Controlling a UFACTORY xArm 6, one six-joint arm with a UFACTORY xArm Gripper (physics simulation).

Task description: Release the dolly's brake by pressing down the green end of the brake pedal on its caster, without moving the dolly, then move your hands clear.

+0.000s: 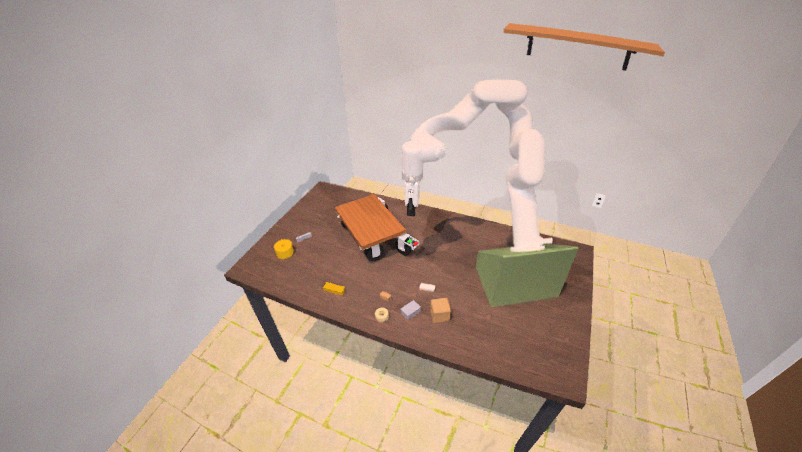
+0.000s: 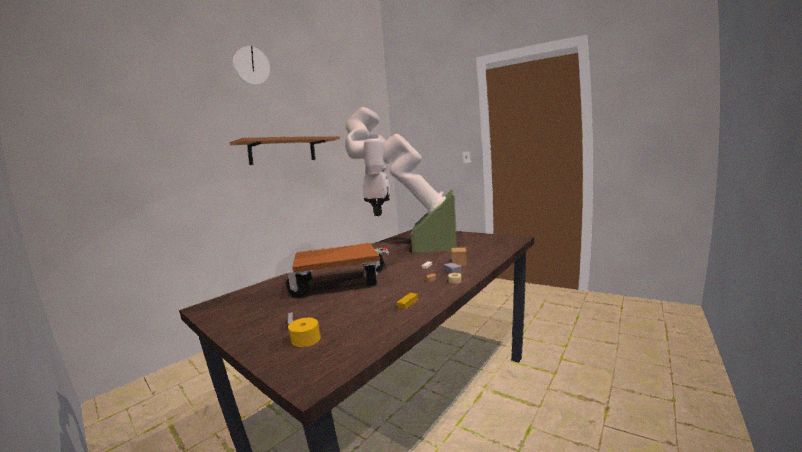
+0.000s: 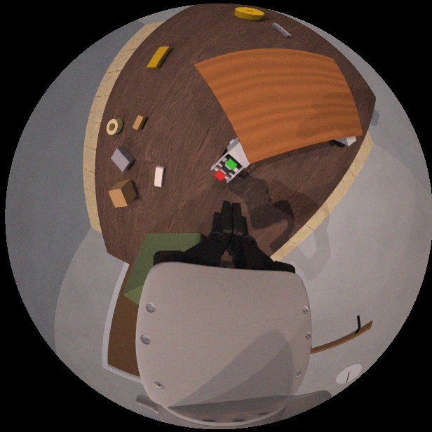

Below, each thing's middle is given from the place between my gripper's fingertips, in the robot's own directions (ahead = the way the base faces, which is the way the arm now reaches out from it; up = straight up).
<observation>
The dolly (image 1: 368, 219) lies 18 cm ahead of my hand, 17 cm below it and 7 cm to the right of it. The rest, counted from my hand: yellow cylinder (image 2: 303, 332): 55 cm ahead, 21 cm below, 15 cm to the left.
</observation>
